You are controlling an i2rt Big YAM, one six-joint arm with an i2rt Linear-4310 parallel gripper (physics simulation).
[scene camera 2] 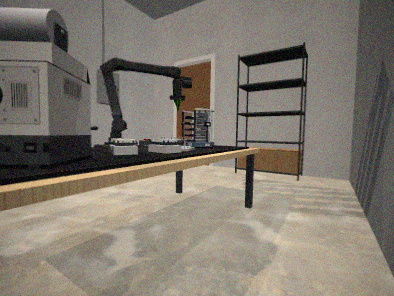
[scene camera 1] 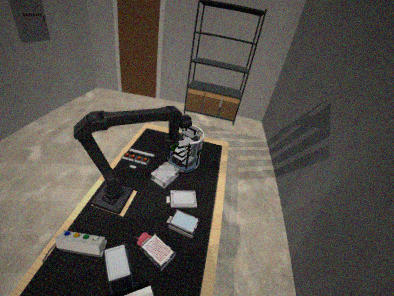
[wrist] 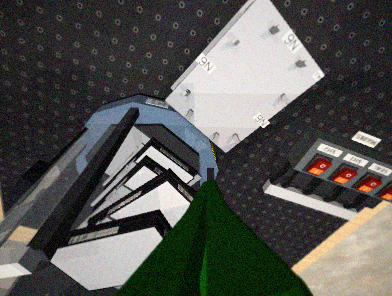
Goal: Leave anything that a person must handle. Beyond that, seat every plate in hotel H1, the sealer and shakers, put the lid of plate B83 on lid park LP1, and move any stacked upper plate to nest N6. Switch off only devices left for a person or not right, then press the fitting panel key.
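Places are measured from the arm's base along level axes (x ahead, y left, z up), in metres.
Pixels of known places: gripper, fingertip midpoint: (scene camera 2: 178,111) (scene camera 1: 173,150) (wrist: 211,188); arm's base, link origin: (scene camera 1: 113,195).
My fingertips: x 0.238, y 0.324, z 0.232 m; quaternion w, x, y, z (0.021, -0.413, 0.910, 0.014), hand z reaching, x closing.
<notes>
Ahead of a thing's pixels: the offset from my fingertips to its middle. "spot": to the spot under its first point.
My gripper (scene camera 1: 173,148) (scene camera 2: 178,104) (wrist: 211,188) is shut and empty, its green fingers pointing down beside hotel H1 {dz -0.104, dx +0.009, dy +0.191 m} (scene camera 1: 187,168) (scene camera 2: 204,144) (wrist: 100,117), at its switch side. Several dark-edged plates {dz -0.033, dx +0.009, dy +0.153 m} (wrist: 107,257) sit in the hotel, some turned askew; their labels are unreadable. Nest N6 {dz -0.212, dx -0.038, dy -0.016 m} (scene camera 1: 165,174) (wrist: 235,75) stands beside the hotel and bears no plate. Red rocker switches {dz -0.204, dx -0.279, dy +0.014 m} (scene camera 1: 138,157) (wrist: 345,175) sit on a strip near the MAINS label {spot: dz -0.249, dx -0.293, dy -0.048 m} (wrist: 366,139). A key panel {dz -0.209, dx -0.179, dy -0.637 m} (scene camera 1: 81,243) has blue, yellow, green and white keys. Lid park LP1 and plate B83 cannot be identified.
White-topped {dz -0.230, dx +0.152, dy -0.129 m} (scene camera 1: 183,199), blue-topped {spot: dz -0.195, dx +0.225, dy -0.291 m} (scene camera 1: 184,221) and pink-dotted {dz -0.188, dx +0.173, dy -0.489 m} (scene camera 1: 157,249) units stand along the table's right half, with a white plate {dz -0.124, dx +0.059, dy -0.632 m} (scene camera 1: 117,261) nearer the front. A large grey machine {dz -0.022, dx +0.249, dy -0.812 m} (scene camera 2: 25,80) stands at left in scene camera 2. The table's wooden edge (scene camera 1: 216,215) runs beyond them.
</notes>
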